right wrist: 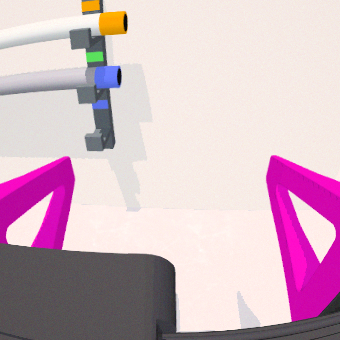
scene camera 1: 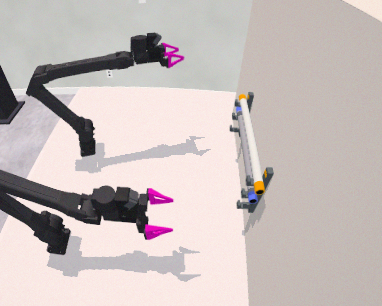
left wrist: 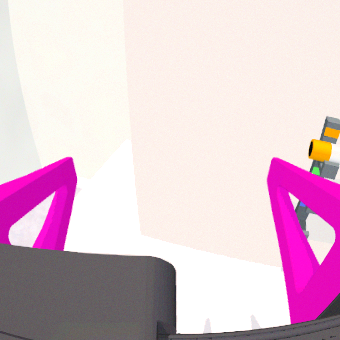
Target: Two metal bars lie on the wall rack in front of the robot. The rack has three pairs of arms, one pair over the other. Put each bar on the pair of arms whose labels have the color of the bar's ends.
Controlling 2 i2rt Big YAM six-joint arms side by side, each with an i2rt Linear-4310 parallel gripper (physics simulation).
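Frame: origin at the left arm's base, x ahead, y left, z up, level; millimetres.
Seen in the pictures: left gripper, fingertip midpoint: (scene camera 1: 181, 53) (left wrist: 171, 167); right gripper, fingertip midpoint: (right wrist: 169, 166) (scene camera 1: 173, 214); left arm's base, link origin: (scene camera 1: 88, 147); right arm's base, link origin: (scene camera 1: 59, 241).
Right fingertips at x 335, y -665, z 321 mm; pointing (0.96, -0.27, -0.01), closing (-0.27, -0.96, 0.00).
Offsets run from my right fingertips to a thing's top centre. Level surfaces: height alone.
The wall rack @(282 mm ahead, 33 mm left, 81 mm up) (scene camera 1: 270, 172) (left wrist: 332, 121) (right wrist: 104, 120) has orange labels at the top pair of arms, green at the middle, blue at the lowest. A white bar with orange ends @(342 mm ahead, 219 mm left, 51 mm up) (scene camera 1: 251, 140) (left wrist: 321, 150) (right wrist: 60, 32) lies on the top arms. A grey bar with blue ends @(346 mm ahead, 229 mm left, 24 mm down) (scene camera 1: 253, 198) (right wrist: 50, 83) lies on the middle, green-labelled arms. The lowest arms hold no bar at the end seen in the right wrist view. My left gripper (scene camera 1: 180, 53) (left wrist: 171, 167) is open and empty, away from the rack. My right gripper (scene camera 1: 173, 215) (right wrist: 169, 166) is open and empty, left of the rack's near end in the scene view.
The rack is fixed to the wall (scene camera 1: 320, 150) (right wrist: 225, 100), which stands at the right in the scene view. The pale table top @(321 mm down) (scene camera 1: 210, 200) lies below both arms and carries their shadows. The two grippers are well apart.
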